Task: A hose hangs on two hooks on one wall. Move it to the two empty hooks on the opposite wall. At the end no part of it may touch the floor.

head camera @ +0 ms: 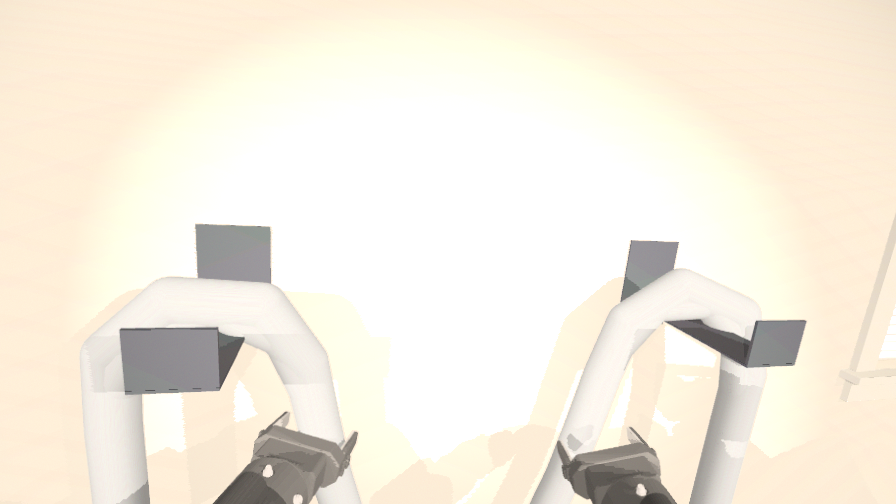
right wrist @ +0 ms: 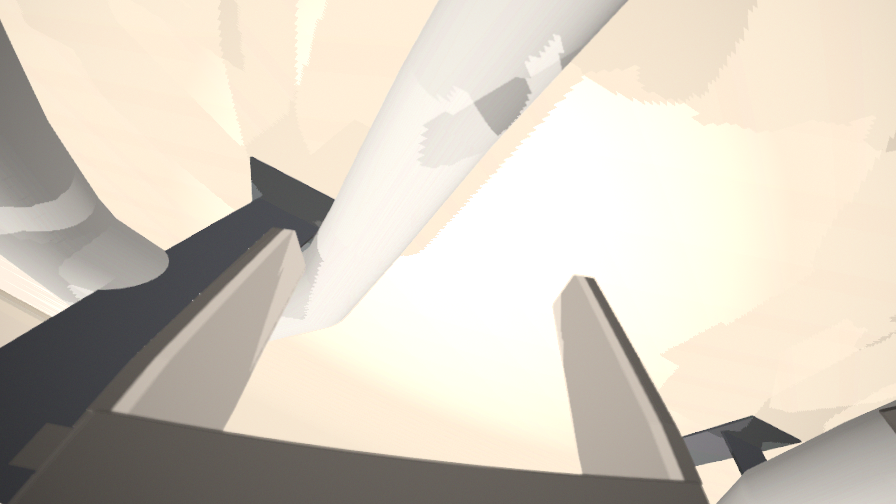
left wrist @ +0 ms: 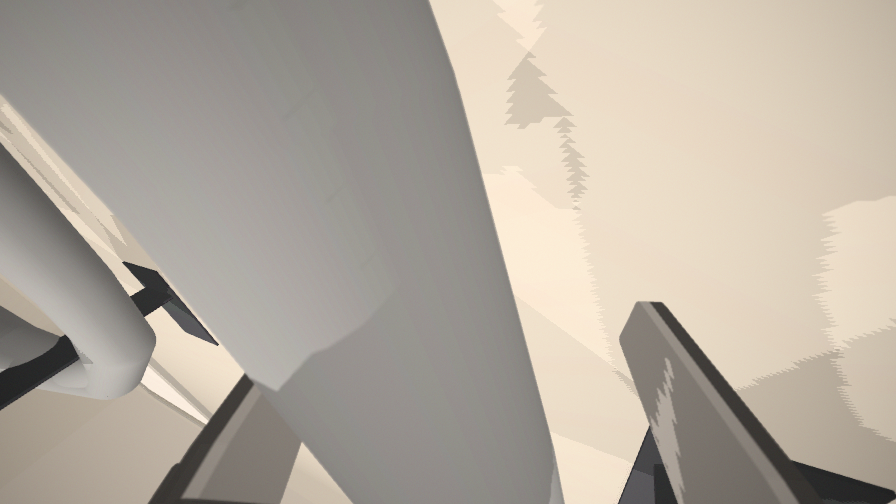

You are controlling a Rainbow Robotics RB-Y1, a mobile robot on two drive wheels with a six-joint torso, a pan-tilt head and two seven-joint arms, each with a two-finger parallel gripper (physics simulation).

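Note:
A thick white hose (head camera: pixel 213 307) is draped over two grey wall hooks, the left hook (head camera: pixel 172 358) and the right hook (head camera: pixel 751 341). Its strands hang down below both hooks. My left gripper (head camera: pixel 310 429) is open around the hose strand that drops from the left hook; in the left wrist view the hose (left wrist: pixel 325 238) fills the gap between the spread fingers (left wrist: pixel 451 357). My right gripper (head camera: pixel 601 445) is open just beside the strand falling from the right hook. In the right wrist view the fingers (right wrist: pixel 432 263) stand wide apart and the hose (right wrist: pixel 413 169) runs past the left finger.
The cream wall (head camera: pixel 448 156) is brightly lit behind the hooks. A pale thin frame (head camera: pixel 870 338) stands at the far right edge. The hose ends and the floor are out of view.

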